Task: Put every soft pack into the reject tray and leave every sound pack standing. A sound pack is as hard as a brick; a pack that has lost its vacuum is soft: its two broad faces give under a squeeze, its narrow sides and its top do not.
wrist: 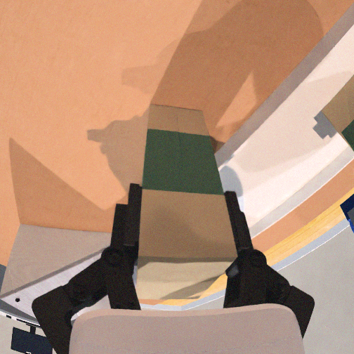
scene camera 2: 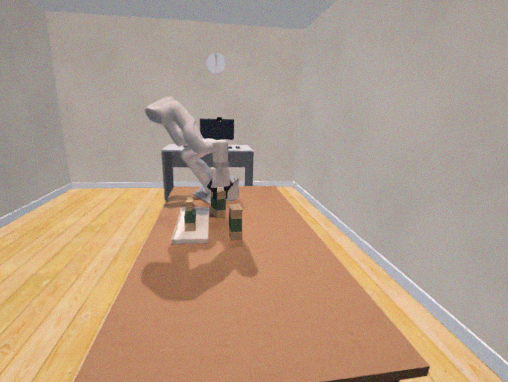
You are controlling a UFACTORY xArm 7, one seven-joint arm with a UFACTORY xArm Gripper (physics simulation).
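Places are measured from the arm's base along level axes (x up, y back, z right), in centimetres.
Pixels of known places: gripper, fingertip midpoint: (scene camera 2: 220, 199); arm's base, origin of the base link: (scene camera 2: 212, 186).
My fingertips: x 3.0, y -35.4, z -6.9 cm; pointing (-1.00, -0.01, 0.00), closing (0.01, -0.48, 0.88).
Note:
For each thing: its top centre in the pictures, then the offset to it from my fingertips. "*": a spot on its surface instead. Level surfaces: height alone.
- tan pack with a green band, middle of its top: (scene camera 2: 216, 201) dx -1.5, dy +1.6, dz +2.3 cm
- table, its level: dx -9.7 cm
- second pack, surface spot: (scene camera 2: 190, 219) * dx -3.5, dy -19.4, dz +12.5 cm
- white reject tray, middle of its top: (scene camera 2: 193, 220) dx -7.5, dy -11.3, dz +12.7 cm
- third pack, middle of its top: (scene camera 2: 232, 219) dx -1.6, dy -24.3, dz -6.7 cm
My gripper (scene camera 2: 219, 195) (wrist: 179, 201) is shut on a tan pack with a green band (scene camera 2: 218, 206) (wrist: 182, 162). This pack stands upright on the table (scene camera 2: 260, 310), and the two black fingers lie against its opposite sides, near its top. Whether its faces give way cannot be told from these frames. A second pack (scene camera 2: 190, 219) (wrist: 341, 107) stands in the white reject tray (scene camera 2: 201, 231) (wrist: 280, 167); part of it shows at the right edge of the wrist view. A third pack (scene camera 2: 235, 224) stands upright on the table, nearer the scene camera, to the right of the tray.
The tray's long wall runs close beside the gripped pack. The robot's grey base plate (wrist: 55, 250) lies at the lower left of the wrist view. A desk (scene camera 2: 168, 172) with a black monitor (scene camera 2: 216, 129) stands behind the robot. The arm's shadow falls across the table.

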